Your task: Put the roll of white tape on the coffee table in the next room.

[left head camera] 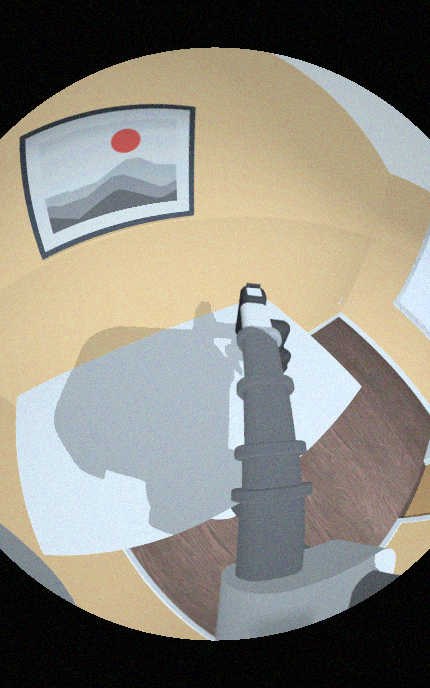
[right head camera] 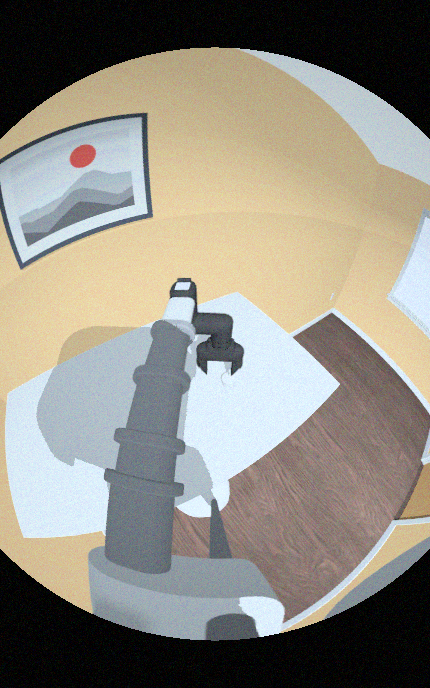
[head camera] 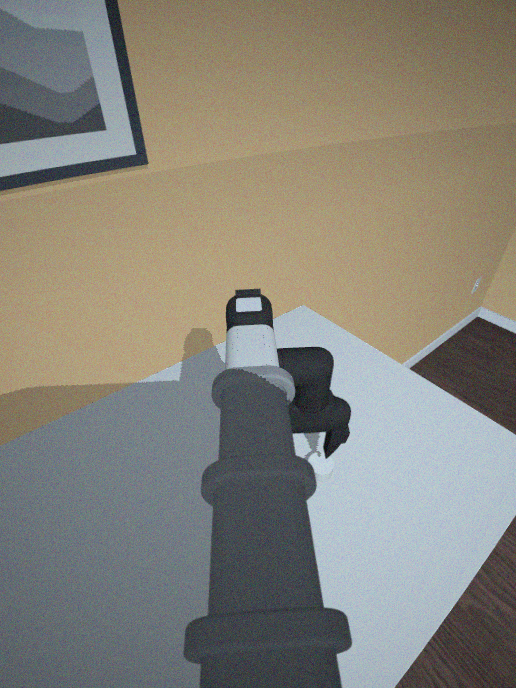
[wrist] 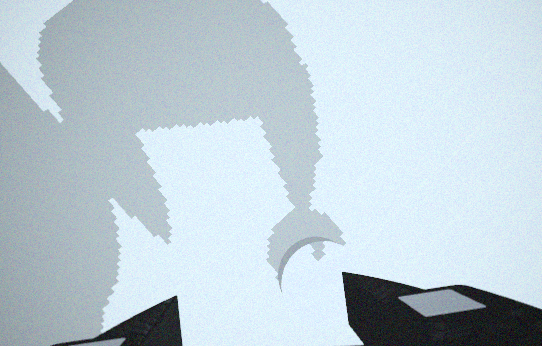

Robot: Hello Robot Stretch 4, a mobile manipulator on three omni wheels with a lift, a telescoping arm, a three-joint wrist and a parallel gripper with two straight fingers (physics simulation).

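Places are measured from the robot's base along level axes (x left, y back, z up), in centimetres.
Where they show: gripper, between the fingertips: (right head camera: 218,372) (head camera: 303,454) (wrist: 264,309).
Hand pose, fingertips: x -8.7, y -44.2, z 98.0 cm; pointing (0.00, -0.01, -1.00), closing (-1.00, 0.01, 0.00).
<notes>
After its pixels a point has its place.
The roll of white tape (head camera: 321,465) @[z 94.7, x -12.3, y -43.6 cm] (right head camera: 228,380) @[z 94.7, x -12.4, y -43.0 cm] (wrist: 310,275) @[z 94.7, x -11.6, y -44.7 cm] lies on the white table top (head camera: 444,472) @[z 92.3, x -36.9, y -41.3 cm] (left head camera: 329,385) @[z 92.3, x -41.6, y -43.3 cm] (right head camera: 283,405) @[z 92.3, x -32.5, y -34.1 cm] (wrist: 425,125) @[z 92.3, x -21.4, y -53.0 cm]. Its outline is faint against the white; in the wrist view a grey curved edge marks its far left side. My gripper (right head camera: 219,373) @[z 98.0, x -8.7, y -44.2 cm] (wrist: 264,309) @[z 98.0, x -8.7, y -44.2 cm] is open and empty, pointing down at the table. The tape is at the fingertips, nearer the right finger in the wrist view. In the head view my arm hides one finger. I cannot identify the coffee table in these views.
A tan wall with a framed mountain picture (head camera: 124,83) @[z 154.7, x 19.2, y -80.4 cm] (left head camera: 192,162) @[z 162.2, x 18.4, y -81.0 cm] (right head camera: 148,167) @[z 161.8, x 18.0, y -81.2 cm] stands behind the table. Dark wood floor (head camera: 488,366) @[z -2.7, x -164.5, y -164.3 cm] (left head camera: 365,431) @[z -2.7, x -154.0, y -37.1 cm] (right head camera: 304,482) @[z -2.7, x -83.9, y 0.9 cm] runs along the table's right side. A white rounded object (right head camera: 220,494) @[z 18.6, x -14.1, y 2.5 cm] is at the table's near edge.
</notes>
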